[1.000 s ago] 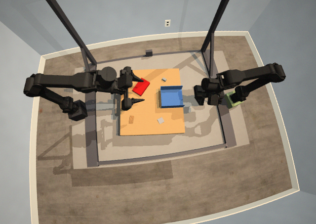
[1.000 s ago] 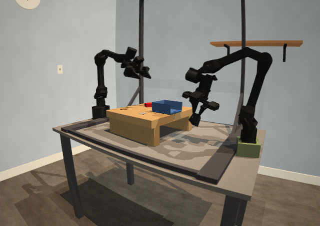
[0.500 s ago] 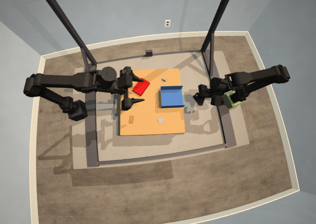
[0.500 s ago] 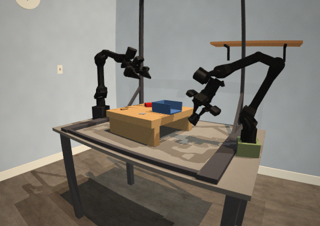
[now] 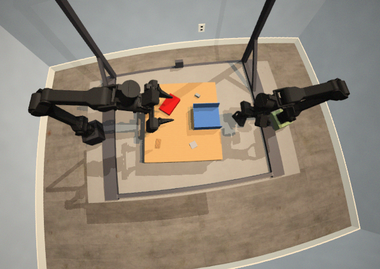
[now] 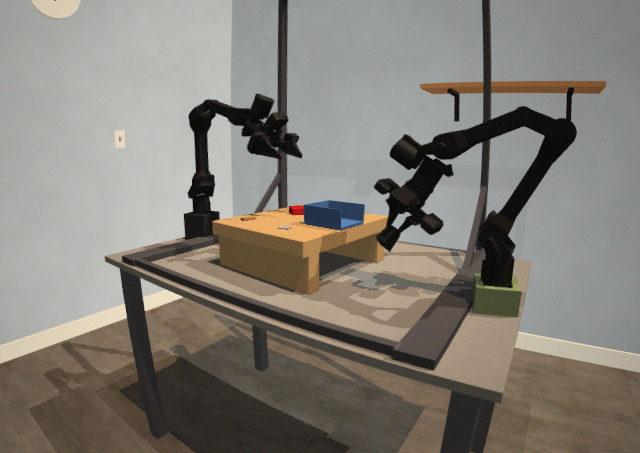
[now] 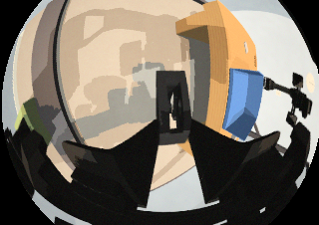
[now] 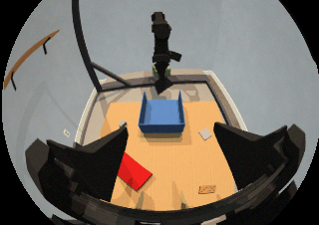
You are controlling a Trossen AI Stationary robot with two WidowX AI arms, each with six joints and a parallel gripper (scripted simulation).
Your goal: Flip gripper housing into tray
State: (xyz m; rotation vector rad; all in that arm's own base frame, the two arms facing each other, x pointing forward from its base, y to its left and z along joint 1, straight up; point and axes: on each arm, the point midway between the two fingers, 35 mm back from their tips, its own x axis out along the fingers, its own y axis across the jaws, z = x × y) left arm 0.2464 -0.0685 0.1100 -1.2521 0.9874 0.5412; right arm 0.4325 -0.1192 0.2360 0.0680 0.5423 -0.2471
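Right now my left hand is 2 cm to the left of the dark gripper housing and 5 cm above it. From my left hand the other things lie so: orange wooden bench (1 cm behind, 32 cm to the right, 9 cm below); blue tray (1 cm behind, 23 cm to the right, 2 cm below).
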